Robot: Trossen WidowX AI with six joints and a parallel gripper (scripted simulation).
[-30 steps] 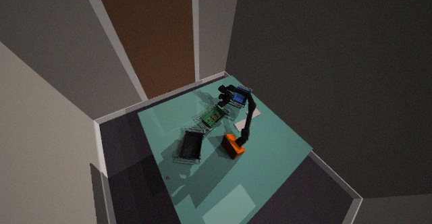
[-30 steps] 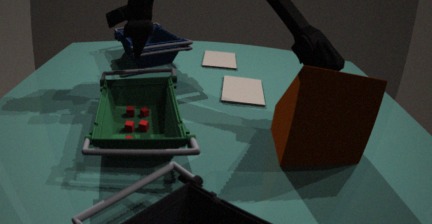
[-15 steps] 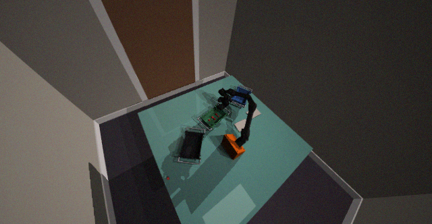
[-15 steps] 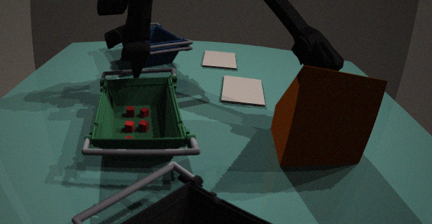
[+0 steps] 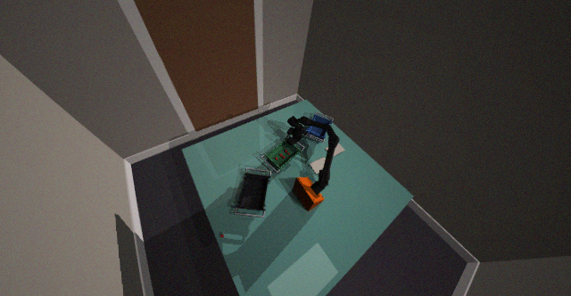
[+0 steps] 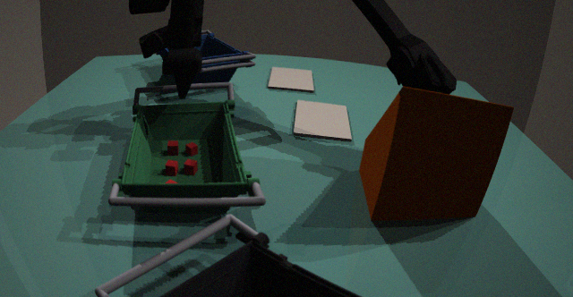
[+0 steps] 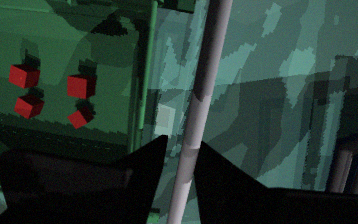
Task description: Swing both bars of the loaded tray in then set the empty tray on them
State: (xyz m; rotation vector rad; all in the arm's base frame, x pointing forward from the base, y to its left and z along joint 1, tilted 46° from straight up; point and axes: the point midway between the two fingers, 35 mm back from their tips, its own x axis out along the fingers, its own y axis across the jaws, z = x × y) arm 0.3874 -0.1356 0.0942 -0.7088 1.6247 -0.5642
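My gripper tip is now 480 mm to the right of the black tray, 150 mm past it and 20 mm above it.
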